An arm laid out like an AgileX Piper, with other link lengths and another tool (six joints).
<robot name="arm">
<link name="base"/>
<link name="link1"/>
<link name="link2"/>
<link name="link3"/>
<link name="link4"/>
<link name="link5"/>
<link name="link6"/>
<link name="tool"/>
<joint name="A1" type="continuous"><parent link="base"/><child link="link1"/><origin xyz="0 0 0.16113" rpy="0 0 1.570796"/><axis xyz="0 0 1"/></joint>
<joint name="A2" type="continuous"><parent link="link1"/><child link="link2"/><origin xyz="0 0 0" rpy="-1.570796 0 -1.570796"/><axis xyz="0 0 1"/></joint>
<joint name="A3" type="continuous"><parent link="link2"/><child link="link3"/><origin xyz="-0.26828 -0.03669 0" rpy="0 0 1.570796"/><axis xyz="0 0 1"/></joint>
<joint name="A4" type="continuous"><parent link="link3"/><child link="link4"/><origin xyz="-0.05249 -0.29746 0" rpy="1.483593 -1.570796 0"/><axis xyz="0 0 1"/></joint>
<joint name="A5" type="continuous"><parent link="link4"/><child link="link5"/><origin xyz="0 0 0" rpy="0 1.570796 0"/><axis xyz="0 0 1"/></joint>
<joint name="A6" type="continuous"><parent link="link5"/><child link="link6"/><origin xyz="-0.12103 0 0" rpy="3.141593 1.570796 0"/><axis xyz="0 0 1"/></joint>
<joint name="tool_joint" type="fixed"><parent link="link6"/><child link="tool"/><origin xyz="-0.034 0.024 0.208" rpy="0 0.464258 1.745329"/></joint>
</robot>
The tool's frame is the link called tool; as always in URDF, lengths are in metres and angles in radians. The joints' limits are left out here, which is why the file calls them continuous.
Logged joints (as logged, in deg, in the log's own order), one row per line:
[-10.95 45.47 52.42 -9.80 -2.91 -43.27]
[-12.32 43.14 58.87 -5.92 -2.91 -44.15]
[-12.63 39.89 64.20 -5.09 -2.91 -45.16]
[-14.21 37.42 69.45 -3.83 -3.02 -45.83]
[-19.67 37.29 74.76 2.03 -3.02 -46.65]
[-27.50 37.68 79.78 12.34 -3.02 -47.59]
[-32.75 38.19 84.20 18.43 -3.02 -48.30]
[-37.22 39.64 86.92 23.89 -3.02 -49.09]
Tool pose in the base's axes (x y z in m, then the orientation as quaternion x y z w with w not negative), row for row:
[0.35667 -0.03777 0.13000 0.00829 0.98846 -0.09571 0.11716]
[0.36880 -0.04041 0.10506 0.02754 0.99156 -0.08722 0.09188]
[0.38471 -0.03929 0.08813 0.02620 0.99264 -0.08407 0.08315]
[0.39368 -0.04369 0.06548 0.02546 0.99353 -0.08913 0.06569]
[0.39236 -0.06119 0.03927 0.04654 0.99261 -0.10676 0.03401]
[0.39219 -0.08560 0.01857 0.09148 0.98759 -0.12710 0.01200]
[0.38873 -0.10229 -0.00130 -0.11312 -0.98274 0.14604 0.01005]
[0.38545 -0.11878 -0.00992 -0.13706 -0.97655 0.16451 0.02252]
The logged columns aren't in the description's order. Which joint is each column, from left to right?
Columns, left to right: A4, A5, A2, A6, A1, A3.
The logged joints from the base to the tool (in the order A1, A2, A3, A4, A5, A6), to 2 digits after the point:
[-2.91 52.42 -43.27 -10.95 45.47 -9.80]
[-2.91 58.87 -44.15 -12.32 43.14 -5.92]
[-2.91 64.20 -45.16 -12.63 39.89 -5.09]
[-3.02 69.45 -45.83 -14.21 37.42 -3.83]
[-3.02 74.76 -46.65 -19.67 37.29 2.03]
[-3.02 79.78 -47.59 -27.50 37.68 12.34]
[-3.02 84.20 -48.30 -32.75 38.19 18.43]
[-3.02 86.92 -49.09 -37.22 39.64 23.89]

